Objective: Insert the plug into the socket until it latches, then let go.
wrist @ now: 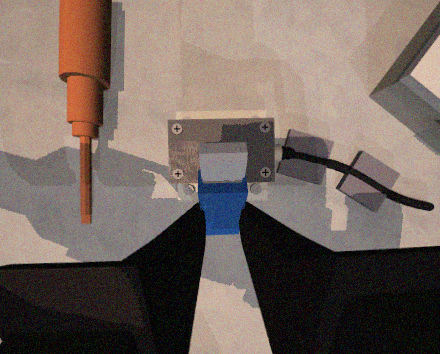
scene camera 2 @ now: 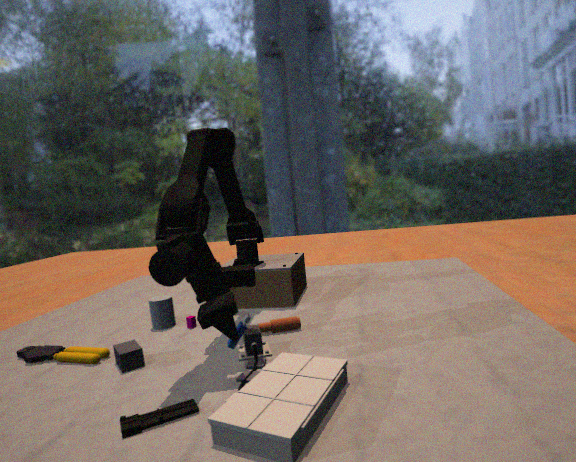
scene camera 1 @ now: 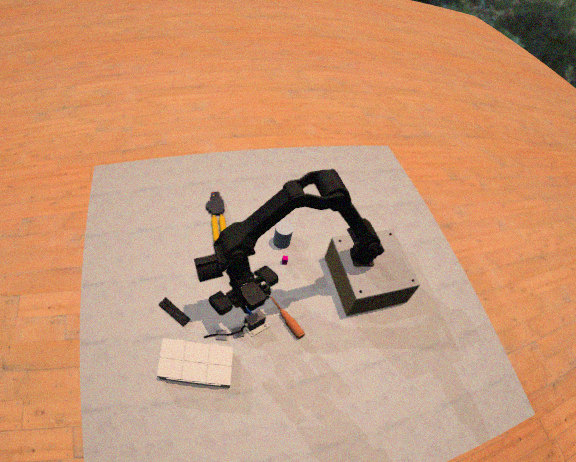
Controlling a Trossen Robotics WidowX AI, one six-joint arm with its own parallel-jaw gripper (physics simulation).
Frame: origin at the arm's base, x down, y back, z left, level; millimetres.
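Seen in the pictures: gripper, fingertip midpoint: (wrist: 221, 209) (scene camera 2: 235, 337) (scene camera 1: 248, 310); arm's base, link origin: (scene camera 1: 361, 257).
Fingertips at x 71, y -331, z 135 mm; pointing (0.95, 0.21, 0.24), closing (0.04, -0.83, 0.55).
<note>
Offsets run from my fingertips to a thing's middle. "spot": to the spot under its first point.
The plug @(dz +7, dx -13, dy +4 mm) (scene camera 1: 248, 311) (scene camera 2: 241, 329) (wrist: 223, 202) has a blue body and a grey end. My gripper (wrist: 221, 209) is shut on the blue body. The plug is tilted, and its grey end points away from the fingers. In the wrist view this end overlaps the front half of the socket @(dz +28, dx +11, dy +13 mm) (scene camera 1: 256, 320) (scene camera 2: 253, 340) (wrist: 257, 155), a dark housing with four screws on a pale base. In scene camera 2 the plug shows beside and behind the socket. The opening of the socket does not show. I cannot tell whether plug and socket touch.
A black cable @(spot: dz +61, dx +27, dy -58 mm) (wrist: 345, 169) (scene camera 2: 255, 362) runs from the socket's side over two small blocks. An orange screwdriver @(dz +8, dx +20, dy +105 mm) (scene camera 1: 291, 322) (scene camera 2: 280, 325) (wrist: 85, 45) lies close on the other side. A white tiled box @(dz +157, dx +16, dy -146 mm) (scene camera 1: 195, 362) (scene camera 2: 285, 395) and a black bar @(dz -3, dx +25, dy -211 mm) (scene camera 1: 174, 311) (scene camera 2: 160, 417) lie nearby.
</note>
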